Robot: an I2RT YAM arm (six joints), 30 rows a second.
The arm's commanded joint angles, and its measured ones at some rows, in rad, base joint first. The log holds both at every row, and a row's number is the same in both.
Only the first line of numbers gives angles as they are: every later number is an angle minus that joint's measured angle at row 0.
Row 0, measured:
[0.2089, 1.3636, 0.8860, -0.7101, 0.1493, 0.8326]
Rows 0 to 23, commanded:
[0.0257, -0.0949, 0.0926, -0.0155, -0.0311, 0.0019]
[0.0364, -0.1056, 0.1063, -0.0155, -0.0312, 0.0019]
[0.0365, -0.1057, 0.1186, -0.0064, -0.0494, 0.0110]
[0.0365, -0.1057, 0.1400, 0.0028, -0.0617, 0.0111]
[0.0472, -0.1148, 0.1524, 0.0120, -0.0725, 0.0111]
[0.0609, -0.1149, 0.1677, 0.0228, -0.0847, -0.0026]
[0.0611, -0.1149, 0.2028, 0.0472, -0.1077, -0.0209]
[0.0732, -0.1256, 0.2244, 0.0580, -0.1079, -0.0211]
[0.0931, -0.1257, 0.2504, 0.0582, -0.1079, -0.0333]
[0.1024, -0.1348, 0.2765, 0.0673, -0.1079, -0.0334]
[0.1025, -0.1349, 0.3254, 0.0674, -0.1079, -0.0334]
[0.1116, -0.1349, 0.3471, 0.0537, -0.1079, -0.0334]
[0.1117, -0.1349, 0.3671, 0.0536, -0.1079, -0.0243]
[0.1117, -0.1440, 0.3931, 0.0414, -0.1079, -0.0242]
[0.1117, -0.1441, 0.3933, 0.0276, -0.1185, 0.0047]
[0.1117, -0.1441, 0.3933, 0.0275, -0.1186, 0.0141]
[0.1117, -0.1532, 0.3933, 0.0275, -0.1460, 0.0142]
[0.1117, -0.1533, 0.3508, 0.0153, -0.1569, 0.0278]
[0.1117, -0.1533, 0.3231, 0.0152, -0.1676, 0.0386]
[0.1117, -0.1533, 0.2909, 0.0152, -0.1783, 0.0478]
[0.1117, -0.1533, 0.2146, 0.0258, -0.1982, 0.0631]
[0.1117, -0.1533, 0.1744, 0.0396, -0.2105, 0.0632]
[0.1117, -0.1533, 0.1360, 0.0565, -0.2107, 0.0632]
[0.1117, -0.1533, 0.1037, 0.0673, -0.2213, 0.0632]
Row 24, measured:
[0.1068, -0.1614, 0.1919, 0.0728, -0.1594, 0.0297]
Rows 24 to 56, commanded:
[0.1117, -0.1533, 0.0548, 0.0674, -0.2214, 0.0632]
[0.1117, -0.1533, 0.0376, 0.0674, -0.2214, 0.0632]
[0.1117, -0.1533, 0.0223, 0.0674, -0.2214, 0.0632]
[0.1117, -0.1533, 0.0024, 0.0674, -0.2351, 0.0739]
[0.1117, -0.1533, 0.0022, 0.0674, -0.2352, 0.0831]
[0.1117, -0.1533, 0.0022, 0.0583, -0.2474, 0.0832]
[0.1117, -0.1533, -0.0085, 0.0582, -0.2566, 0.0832]
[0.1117, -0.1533, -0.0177, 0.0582, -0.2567, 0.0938]
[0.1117, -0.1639, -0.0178, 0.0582, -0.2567, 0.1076]
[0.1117, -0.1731, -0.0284, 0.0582, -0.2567, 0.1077]
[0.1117, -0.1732, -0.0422, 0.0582, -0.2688, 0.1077]
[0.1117, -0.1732, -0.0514, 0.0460, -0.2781, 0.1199]
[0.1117, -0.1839, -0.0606, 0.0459, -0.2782, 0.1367]
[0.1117, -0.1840, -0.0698, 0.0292, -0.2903, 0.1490]
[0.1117, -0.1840, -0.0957, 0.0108, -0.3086, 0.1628]
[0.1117, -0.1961, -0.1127, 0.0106, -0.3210, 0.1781]
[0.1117, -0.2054, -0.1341, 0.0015, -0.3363, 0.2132]
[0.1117, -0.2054, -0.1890, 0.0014, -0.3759, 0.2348]
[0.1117, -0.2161, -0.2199, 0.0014, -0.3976, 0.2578]
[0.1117, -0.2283, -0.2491, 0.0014, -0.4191, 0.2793]
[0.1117, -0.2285, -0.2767, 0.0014, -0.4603, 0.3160]
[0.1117, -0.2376, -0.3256, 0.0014, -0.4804, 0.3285]
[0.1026, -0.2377, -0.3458, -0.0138, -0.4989, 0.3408]
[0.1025, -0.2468, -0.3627, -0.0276, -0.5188, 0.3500]
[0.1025, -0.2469, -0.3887, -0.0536, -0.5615, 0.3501]
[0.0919, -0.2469, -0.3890, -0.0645, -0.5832, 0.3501]
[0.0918, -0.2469, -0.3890, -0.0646, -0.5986, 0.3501]
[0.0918, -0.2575, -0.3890, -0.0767, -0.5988, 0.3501]
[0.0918, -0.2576, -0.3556, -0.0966, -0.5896, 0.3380]
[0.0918, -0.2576, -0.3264, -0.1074, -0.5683, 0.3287]
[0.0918, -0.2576, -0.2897, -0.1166, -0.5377, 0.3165]
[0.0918, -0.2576, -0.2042, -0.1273, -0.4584, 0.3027]
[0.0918, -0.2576, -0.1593, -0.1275, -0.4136, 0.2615]
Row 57, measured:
[0.0980, -0.2339, -0.3113, -0.0996, -0.4982, 0.3036]
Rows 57 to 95, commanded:
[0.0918, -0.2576, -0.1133, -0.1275, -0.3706, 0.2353]
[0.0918, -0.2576, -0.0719, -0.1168, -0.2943, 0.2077]
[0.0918, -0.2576, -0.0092, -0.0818, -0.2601, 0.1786]
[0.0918, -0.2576, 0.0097, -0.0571, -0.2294, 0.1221]
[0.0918, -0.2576, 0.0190, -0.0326, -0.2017, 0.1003]
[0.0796, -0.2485, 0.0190, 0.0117, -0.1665, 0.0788]
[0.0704, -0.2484, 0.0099, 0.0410, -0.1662, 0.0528]
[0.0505, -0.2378, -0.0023, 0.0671, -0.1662, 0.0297]
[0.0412, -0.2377, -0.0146, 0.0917, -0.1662, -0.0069]
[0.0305, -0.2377, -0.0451, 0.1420, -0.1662, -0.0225]
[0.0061, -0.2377, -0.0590, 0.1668, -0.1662, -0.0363]
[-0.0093, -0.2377, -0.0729, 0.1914, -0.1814, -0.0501]
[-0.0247, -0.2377, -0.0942, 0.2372, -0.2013, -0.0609]
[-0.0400, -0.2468, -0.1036, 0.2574, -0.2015, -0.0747]
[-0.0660, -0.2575, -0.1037, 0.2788, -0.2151, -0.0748]
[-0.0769, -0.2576, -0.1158, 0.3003, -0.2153, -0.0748]
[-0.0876, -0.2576, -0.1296, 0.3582, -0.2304, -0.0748]
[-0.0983, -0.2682, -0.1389, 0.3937, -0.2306, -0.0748]
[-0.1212, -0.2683, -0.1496, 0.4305, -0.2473, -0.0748]
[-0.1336, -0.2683, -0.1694, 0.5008, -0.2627, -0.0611]
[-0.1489, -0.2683, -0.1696, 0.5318, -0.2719, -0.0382]
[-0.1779, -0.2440, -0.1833, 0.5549, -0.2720, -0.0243]
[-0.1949, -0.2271, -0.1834, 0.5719, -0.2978, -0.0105]
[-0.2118, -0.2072, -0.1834, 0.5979, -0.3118, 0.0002]
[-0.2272, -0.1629, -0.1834, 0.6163, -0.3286, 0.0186]
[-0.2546, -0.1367, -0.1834, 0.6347, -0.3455, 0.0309]
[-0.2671, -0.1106, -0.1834, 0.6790, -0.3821, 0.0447]
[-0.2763, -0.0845, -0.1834, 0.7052, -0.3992, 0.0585]
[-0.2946, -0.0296, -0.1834, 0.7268, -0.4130, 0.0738]
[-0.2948, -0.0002, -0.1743, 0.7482, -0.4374, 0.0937]
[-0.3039, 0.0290, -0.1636, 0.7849, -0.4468, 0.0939]
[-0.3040, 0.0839, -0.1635, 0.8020, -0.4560, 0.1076]
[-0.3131, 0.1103, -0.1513, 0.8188, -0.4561, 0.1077]
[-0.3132, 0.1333, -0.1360, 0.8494, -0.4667, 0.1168]
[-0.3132, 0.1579, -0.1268, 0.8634, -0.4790, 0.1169]
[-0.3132, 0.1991, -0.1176, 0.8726, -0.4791, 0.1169]
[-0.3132, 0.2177, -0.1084, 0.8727, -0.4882, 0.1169]
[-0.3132, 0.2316, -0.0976, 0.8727, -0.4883, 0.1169]
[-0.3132, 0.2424, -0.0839, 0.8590, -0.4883, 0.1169]
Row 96, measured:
[-0.3102, 0.2384, -0.1473, 0.7954, -0.4493, 0.1034]
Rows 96 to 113, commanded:
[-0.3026, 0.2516, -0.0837, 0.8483, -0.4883, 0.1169]
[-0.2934, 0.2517, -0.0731, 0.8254, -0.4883, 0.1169]
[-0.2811, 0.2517, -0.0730, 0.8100, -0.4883, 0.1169]
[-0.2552, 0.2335, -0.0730, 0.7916, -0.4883, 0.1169]
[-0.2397, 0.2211, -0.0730, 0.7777, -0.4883, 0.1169]
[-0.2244, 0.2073, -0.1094, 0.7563, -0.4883, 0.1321]
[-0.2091, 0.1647, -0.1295, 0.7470, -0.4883, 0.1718]
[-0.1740, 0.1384, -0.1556, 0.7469, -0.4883, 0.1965]
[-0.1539, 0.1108, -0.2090, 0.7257, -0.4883, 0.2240]
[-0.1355, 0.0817, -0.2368, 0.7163, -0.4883, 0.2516]
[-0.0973, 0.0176, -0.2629, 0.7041, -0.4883, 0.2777]
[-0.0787, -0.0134, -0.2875, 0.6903, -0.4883, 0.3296]
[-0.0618, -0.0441, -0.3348, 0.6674, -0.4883, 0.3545]
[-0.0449, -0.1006, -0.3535, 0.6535, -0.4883, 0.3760]
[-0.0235, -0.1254, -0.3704, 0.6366, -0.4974, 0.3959]
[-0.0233, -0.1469, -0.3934, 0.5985, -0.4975, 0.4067]
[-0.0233, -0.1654, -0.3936, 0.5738, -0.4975, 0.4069]
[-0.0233, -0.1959, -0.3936, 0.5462, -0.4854, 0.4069]
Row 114, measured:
[-0.0489, -0.1373, -0.3792, 0.6432, -0.4333, 0.3311]
